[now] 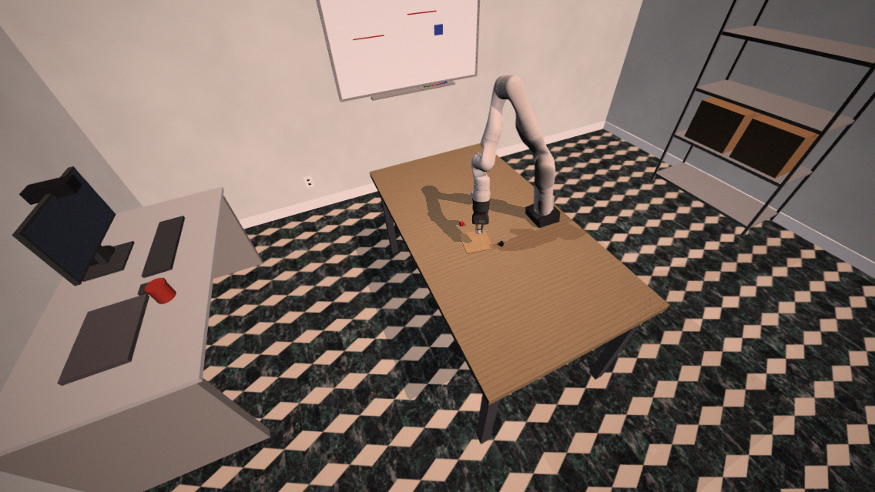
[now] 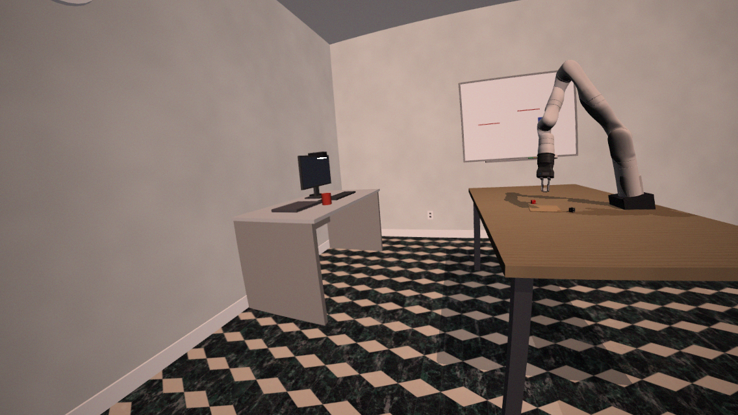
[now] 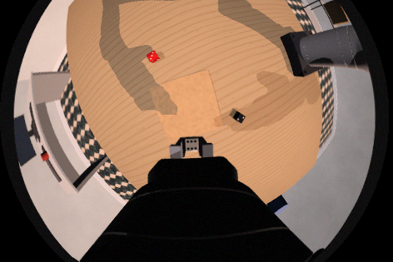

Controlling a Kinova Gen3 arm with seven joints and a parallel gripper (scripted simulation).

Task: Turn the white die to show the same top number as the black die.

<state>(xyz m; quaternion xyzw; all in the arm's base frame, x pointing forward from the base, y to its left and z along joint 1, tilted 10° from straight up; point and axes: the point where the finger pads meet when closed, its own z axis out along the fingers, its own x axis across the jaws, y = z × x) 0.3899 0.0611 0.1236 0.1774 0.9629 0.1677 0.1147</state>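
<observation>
My gripper is now 11 cm above the tan mat and 3 cm to the left of it. Round my hand: white die: 1 cm below; then black die: 11 cm below, 11 cm behind, 4 cm to the left; then red die: 17 cm to the right, 11 cm below, 1 cm ahead.
</observation>
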